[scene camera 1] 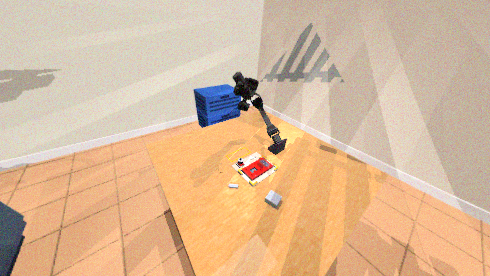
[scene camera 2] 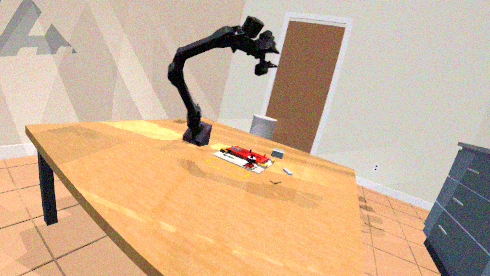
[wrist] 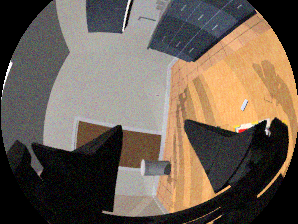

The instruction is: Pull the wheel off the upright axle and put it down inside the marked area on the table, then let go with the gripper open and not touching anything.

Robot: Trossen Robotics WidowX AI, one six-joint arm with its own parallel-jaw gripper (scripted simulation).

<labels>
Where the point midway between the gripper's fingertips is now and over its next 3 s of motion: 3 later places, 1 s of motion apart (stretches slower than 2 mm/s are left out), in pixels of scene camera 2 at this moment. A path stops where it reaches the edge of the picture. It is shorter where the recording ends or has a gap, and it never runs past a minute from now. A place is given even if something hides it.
My gripper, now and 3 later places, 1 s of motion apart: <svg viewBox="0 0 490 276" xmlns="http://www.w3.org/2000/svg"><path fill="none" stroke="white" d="M278 60L254 143L251 159L251 157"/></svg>
</labels>
